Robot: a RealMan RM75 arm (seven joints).
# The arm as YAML. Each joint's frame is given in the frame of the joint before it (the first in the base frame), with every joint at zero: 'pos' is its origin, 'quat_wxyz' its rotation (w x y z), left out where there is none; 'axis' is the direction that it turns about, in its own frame. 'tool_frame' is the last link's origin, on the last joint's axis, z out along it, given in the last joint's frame.
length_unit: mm
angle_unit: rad
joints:
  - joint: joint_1
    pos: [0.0, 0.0, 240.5]
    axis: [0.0, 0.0, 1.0]
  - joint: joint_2
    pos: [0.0, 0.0, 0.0]
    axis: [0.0, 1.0, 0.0]
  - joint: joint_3
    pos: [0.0, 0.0, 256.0]
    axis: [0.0, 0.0, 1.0]
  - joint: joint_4
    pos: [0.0, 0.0, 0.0]
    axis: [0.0, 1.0, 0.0]
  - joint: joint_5
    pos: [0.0, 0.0, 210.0]
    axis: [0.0, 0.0, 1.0]
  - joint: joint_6
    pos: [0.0, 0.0, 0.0]
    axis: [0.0, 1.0, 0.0]
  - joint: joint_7
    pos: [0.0, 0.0, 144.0]
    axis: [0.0, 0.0, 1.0]
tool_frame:
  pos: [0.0, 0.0, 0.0]
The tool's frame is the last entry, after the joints.
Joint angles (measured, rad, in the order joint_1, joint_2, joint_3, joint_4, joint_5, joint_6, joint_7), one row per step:
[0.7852, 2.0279, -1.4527, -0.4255, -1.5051, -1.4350, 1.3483]
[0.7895, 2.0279, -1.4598, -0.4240, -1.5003, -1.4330, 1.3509]
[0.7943, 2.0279, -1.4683, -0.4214, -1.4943, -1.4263, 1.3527]
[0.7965, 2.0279, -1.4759, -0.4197, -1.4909, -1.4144, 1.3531]
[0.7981, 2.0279, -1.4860, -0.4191, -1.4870, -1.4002, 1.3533]
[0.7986, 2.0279, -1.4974, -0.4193, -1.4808, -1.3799, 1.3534]
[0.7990, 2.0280, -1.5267, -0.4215, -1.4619, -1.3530, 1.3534]
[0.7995, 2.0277, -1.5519, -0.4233, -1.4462, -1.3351, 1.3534]
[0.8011, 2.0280, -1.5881, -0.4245, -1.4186, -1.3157, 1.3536]
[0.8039, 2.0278, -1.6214, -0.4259, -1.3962, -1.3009, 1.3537]
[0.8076, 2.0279, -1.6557, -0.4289, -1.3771, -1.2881, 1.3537]
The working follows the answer.
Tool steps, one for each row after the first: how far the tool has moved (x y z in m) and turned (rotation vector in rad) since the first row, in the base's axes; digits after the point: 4 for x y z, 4 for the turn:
[-0.0012, 0.0002, -0.0007, -0.0030, -0.0017, 0.0013]
[-0.0022, 0.0009, -0.0017, -0.0026, -0.0054, 0.0015]
[-0.0020, 0.0019, -0.0029, 0.0028, -0.0127, 0.0000]
[-0.0015, 0.0029, -0.0043, 0.0094, -0.0219, -0.0008]
[-0.0008, 0.0046, -0.0058, 0.0213, -0.0322, -0.0041]
[-0.0005, 0.0056, -0.0087, 0.0320, -0.0449, -0.0045]
[-0.0004, 0.0058, -0.0110, 0.0369, -0.0544, -0.0029]
[-0.0013, 0.0054, -0.0142, 0.0387, -0.0610, -0.0014]
[-0.0023, 0.0047, -0.0171, 0.0373, -0.0686, 0.0038]
[-0.0035, 0.0035, -0.0201, 0.0331, -0.0780, 0.0138]

Tool pose at each row, in the base's axes (x y z in m, rotation vector in rad; rounded; the steps above come from the unrounded poses):
[0.1680, 0.3366, -0.0790, 2.9435, -0.2979, -0.6103]
[0.1668, 0.3369, -0.0797, 2.9413, -0.2968, -0.6067]
[0.1658, 0.3376, -0.0807, 2.9430, -0.2968, -0.6014]
[0.1660, 0.3386, -0.0818, 2.9512, -0.2986, -0.5927]
[0.1665, 0.3396, -0.0832, 2.9609, -0.2992, -0.5815]
[0.1672, 0.3412, -0.0848, 2.9763, -0.3026, -0.5706]
[0.1675, 0.3422, -0.0877, 2.9914, -0.3022, -0.5553]
[0.1676, 0.3424, -0.0900, 2.9994, -0.2996, -0.5426]
[0.1667, 0.3420, -0.0932, 3.0034, -0.2975, -0.5332]
[0.1657, 0.3413, -0.0960, 3.0046, -0.2908, -0.5209]
[0.1644, 0.3401, -0.0991, 3.0034, -0.2776, -0.5043]

